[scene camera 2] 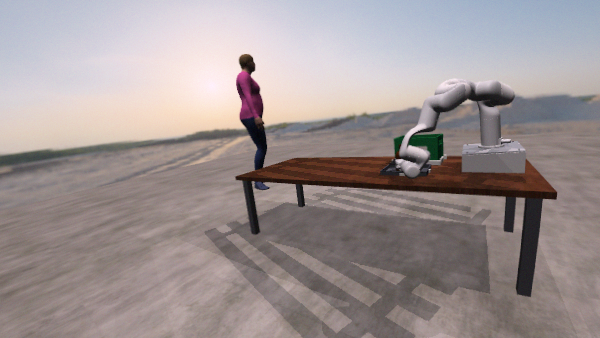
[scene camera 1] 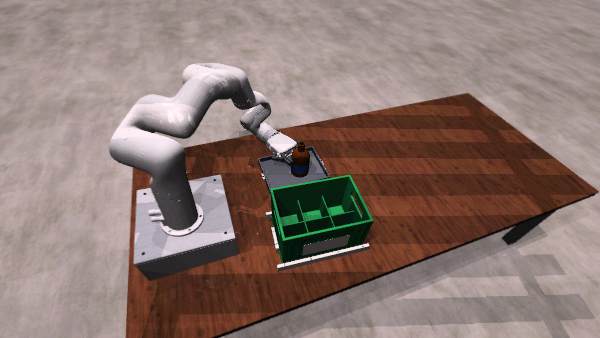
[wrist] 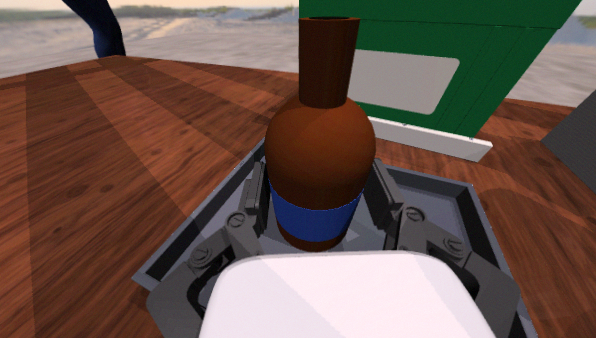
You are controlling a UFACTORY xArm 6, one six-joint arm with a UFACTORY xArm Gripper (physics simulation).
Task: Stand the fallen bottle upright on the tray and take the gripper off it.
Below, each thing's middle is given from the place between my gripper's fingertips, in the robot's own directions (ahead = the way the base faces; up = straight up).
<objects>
Right now my hand is 1 cm below the brown bottle (wrist: pixel 319 147).
</objects>
